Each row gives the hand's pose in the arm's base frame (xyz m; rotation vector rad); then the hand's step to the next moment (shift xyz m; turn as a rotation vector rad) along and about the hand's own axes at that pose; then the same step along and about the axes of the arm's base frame.
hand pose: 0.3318 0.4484 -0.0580 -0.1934 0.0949 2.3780
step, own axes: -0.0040 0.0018 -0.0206 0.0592 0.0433 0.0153
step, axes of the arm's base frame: 0.0039 -0.0066 -0.0196 -0.0740 0.0105 0.0058
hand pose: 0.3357 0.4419 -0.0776 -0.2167 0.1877 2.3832
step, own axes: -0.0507 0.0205 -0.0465 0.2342 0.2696 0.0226
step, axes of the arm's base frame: 0.0275 -0.0574 -0.0333 -0.3558 -0.0375 -0.0069
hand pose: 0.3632 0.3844 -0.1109 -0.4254 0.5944 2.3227
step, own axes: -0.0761 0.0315 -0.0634 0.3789 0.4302 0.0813
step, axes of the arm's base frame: 0.0405 -0.0953 -0.0096 -0.5775 -0.0333 0.0248
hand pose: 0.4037 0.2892 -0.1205 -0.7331 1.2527 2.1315
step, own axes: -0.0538 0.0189 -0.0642 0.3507 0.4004 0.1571
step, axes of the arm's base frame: 0.0355 -0.0751 0.0218 -0.5504 0.0413 0.0582
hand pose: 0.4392 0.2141 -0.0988 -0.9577 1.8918 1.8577
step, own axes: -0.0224 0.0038 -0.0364 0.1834 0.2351 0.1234
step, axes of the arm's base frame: 0.0219 -0.0303 0.0211 -0.3138 0.0598 0.0456
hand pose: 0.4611 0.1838 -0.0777 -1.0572 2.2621 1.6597
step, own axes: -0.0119 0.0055 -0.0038 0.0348 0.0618 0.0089
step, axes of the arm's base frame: 0.0066 0.0028 0.0116 -0.0659 0.0010 0.0276
